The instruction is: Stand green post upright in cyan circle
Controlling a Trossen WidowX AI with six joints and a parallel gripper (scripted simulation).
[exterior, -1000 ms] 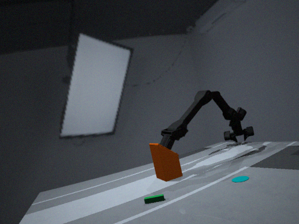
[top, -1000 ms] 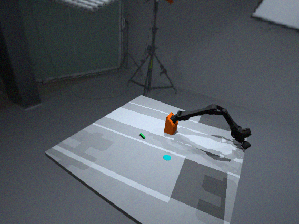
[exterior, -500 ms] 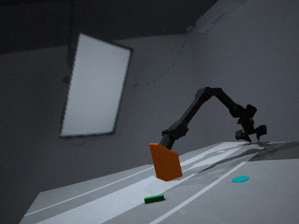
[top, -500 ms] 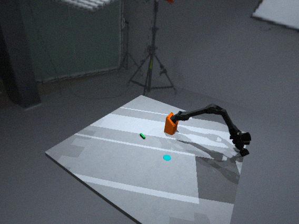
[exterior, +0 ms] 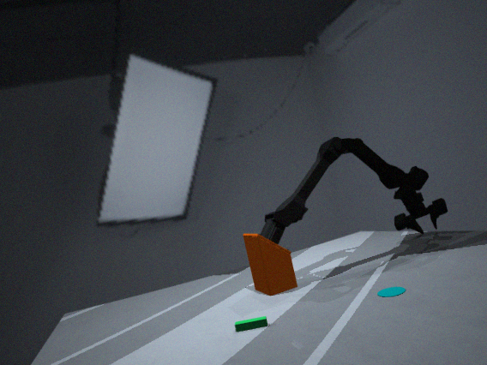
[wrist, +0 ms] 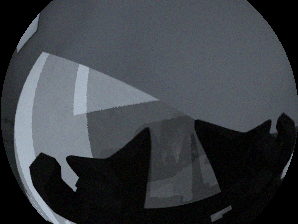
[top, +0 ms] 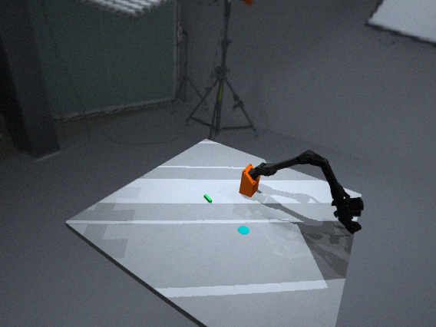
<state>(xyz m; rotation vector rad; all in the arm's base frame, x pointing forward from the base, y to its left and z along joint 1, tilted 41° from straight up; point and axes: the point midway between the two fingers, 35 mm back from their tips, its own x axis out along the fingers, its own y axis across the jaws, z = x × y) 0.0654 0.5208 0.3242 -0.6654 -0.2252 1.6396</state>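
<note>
The green post lies 17 cm ahead of my gripper tip and 82 cm to the right of it. Round my gripper tip: cyan circle: 29 cm ahead, 53 cm to the right, 1 cm below.
</note>
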